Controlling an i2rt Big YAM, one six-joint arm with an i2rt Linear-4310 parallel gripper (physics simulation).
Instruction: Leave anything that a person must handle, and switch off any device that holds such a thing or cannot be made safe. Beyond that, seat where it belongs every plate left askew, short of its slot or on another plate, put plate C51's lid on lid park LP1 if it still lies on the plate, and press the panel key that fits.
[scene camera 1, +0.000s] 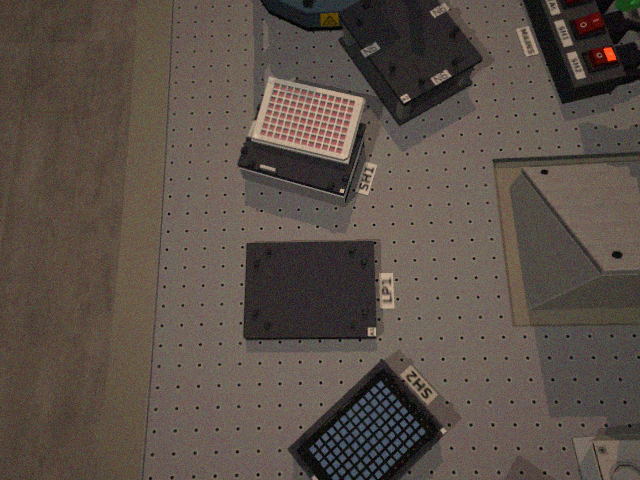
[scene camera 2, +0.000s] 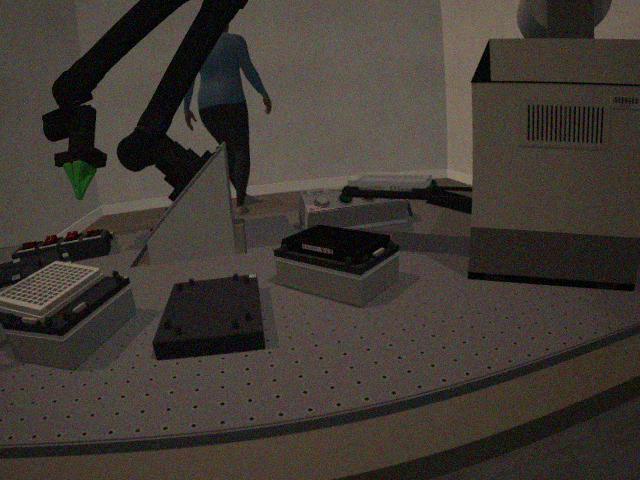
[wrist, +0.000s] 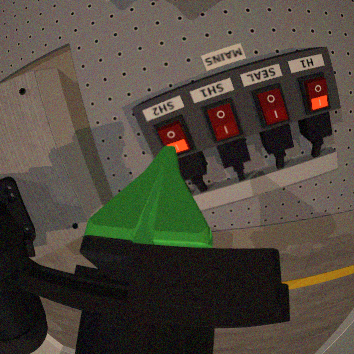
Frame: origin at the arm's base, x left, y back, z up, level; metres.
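Where they show: gripper, fingertip midpoint: (scene camera 1: 619, 8) (scene camera 2: 79, 199) (wrist: 169, 152); arm's base, link origin: (scene camera 2: 193, 177).
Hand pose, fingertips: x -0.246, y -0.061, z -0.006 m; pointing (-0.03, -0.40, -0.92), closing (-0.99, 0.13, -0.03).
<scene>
Things, the pixels of their top centre, and the offset from my fingertips. "spot": a spot on its surface instead.
- SH2 switch, top centre: (wrist: 173, 140) (scene camera 1: 605, 53) dy +0.016, dx +0.010, dz -0.070 m
- H1 switch, surface spot: (wrist: 316, 94) spot: dy -0.022, dx -0.133, dz -0.073 m
- SH1 switch, top centre: (wrist: 223, 123) (scene camera 1: 591, 20) (scene camera 2: 71, 232) dy +0.003, dx -0.039, dz -0.070 m
- SEAL switch, surface spot: (wrist: 271, 106) spot: dy -0.010, dx -0.085, dz -0.073 m
- white plate with pink wells, top centre: (scene camera 1: 307, 114) (scene camera 2: 47, 277) dy -0.359, dx +0.111, dz -0.042 m
- shaker SH1, surface spot: (scene camera 2: 77, 338) spot: dy -0.429, dx +0.172, dz -0.092 m
- black plate with blue wells, top centre: (scene camera 1: 367, 440) (scene camera 2: 335, 237) dy -0.280, dx +0.490, dz -0.054 m
- shaker SH2, surface spot: (scene camera 2: 330, 281) spot: dy -0.332, dx +0.471, dz -0.095 m
- Lid park LP1, top centre: (scene camera 2: 209, 296) (scene camera 1: 309, 286) dy -0.351, dx +0.319, dz -0.090 m
- dark nest marked N6, top centre: (scene camera 1: 410, 27) (scene camera 2: 18, 257) dy -0.231, dx -0.018, dz -0.047 m
- blue device, surface spot: (scene camera 1: 305, 15) spot: dy -0.372, dx -0.070, dz -0.091 m
- key panel, top centre: (scene camera 2: 352, 186) dy +0.012, dx +0.582, dz -0.039 m
- large grey box, surface spot: (scene camera 2: 547, 180) spot: dy -0.379, dx +0.760, dz +0.024 m
My green-tipped gripper (scene camera 1: 627, 4) (scene camera 2: 79, 197) (wrist: 169, 152) is shut and empty; in the wrist view its tip overlaps the lower edge of the SH2 switch (wrist: 174, 137) (scene camera 1: 602, 57), whose lamp is lit. The H1 switch (wrist: 316, 94) is lit; the SH1 switch (wrist: 223, 121) (scene camera 1: 588, 24) and SEAL switch (wrist: 271, 106) are unlit. A white plate with pink wells (scene camera 1: 310, 118) (scene camera 2: 51, 286) lies shifted on shaker SH1 (scene camera 1: 299, 167) (scene camera 2: 77, 338), baring one side of its nest. A black plate with blue wells (scene camera 1: 369, 434) (scene camera 2: 336, 240) sits on shaker SH2 (scene camera 2: 330, 281). Lid park LP1 (scene camera 1: 310, 289) (scene camera 2: 214, 310) bears no lid.
A dark nest marked N6 (scene camera 1: 413, 41) stands near a blue device (scene camera 1: 305, 15) with a warning label. A slanted metal bracket (scene camera 1: 578, 217) (scene camera 2: 199, 222) stands beside the shakers. The key panel (scene camera 2: 356, 211) is behind SH2, near a large grey box (scene camera 2: 547, 180). A person (scene camera 2: 222, 77) stands behind.
</scene>
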